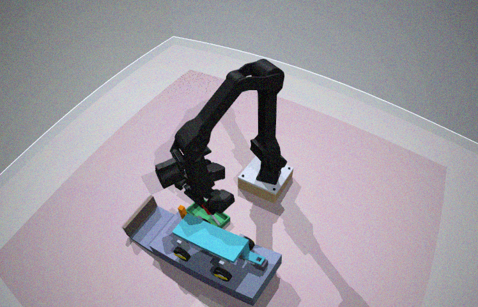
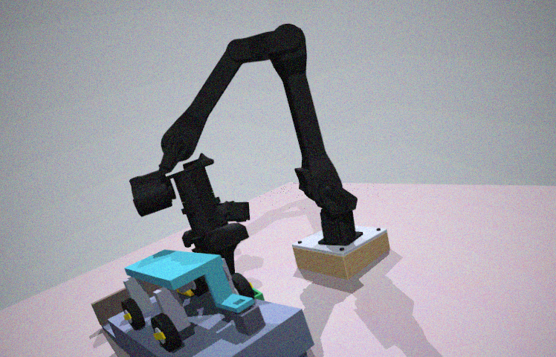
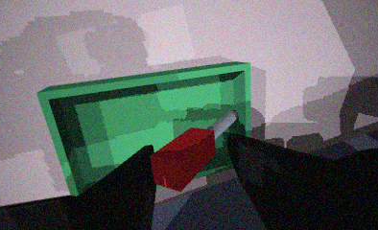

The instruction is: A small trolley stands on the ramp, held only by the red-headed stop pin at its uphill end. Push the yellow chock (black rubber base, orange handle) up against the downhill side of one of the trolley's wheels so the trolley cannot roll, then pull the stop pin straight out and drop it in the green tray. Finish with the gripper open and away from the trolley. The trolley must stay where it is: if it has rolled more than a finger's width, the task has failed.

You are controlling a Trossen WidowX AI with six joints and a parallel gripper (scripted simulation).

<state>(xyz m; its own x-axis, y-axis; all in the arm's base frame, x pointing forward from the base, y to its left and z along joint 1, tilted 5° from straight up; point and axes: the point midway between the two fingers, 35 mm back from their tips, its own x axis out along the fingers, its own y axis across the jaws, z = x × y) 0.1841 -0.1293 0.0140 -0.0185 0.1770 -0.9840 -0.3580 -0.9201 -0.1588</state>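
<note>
The yellow chock lies 70 mm ahead of my gripper tip, 20 mm to the right of it and 40 mm above it. From my gripper tip the other things lie so: blue-grey ramp: 140 mm ahead, 70 mm to the left, 10 mm above; then red-headed stop pin: 10 mm to the left, 10 mm below; then trolley: 150 mm ahead, 80 mm to the left, 70 mm above.
</note>
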